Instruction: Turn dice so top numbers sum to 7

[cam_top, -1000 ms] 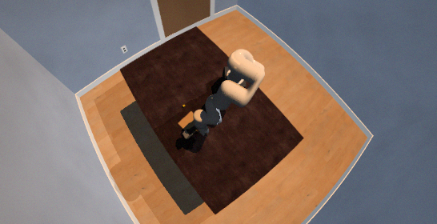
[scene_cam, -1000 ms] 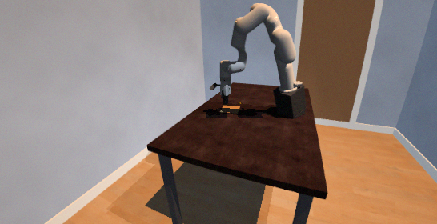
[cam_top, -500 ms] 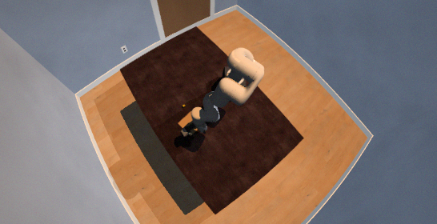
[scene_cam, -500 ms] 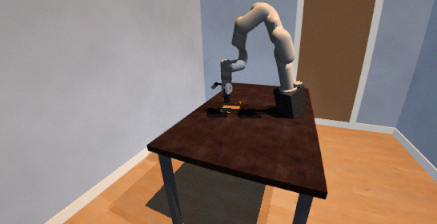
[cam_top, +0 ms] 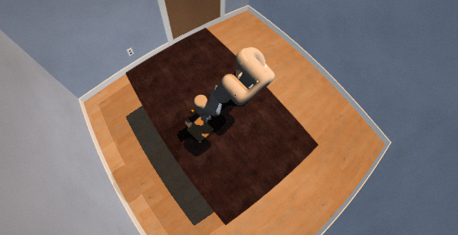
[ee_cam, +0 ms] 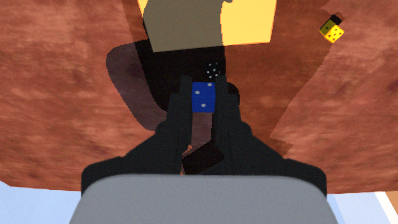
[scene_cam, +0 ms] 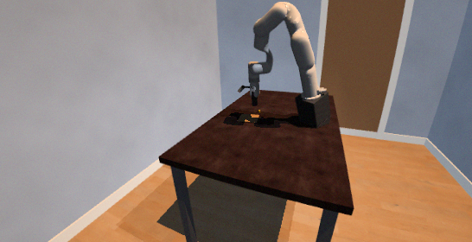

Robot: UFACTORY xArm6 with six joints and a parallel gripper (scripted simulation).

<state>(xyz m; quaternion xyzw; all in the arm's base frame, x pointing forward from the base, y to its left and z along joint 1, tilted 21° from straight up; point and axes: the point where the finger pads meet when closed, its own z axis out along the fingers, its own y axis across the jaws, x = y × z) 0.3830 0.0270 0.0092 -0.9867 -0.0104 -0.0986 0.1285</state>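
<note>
The blue die is 1 cm below my hand. From my hand the other things lie so: mat 13 cm below, 5 cm ahead; then yellow die 15 cm to the right, 12 cm below, 1 cm ahead; then black die 12 cm below, 5 cm behind, 2 cm to the right.
</note>
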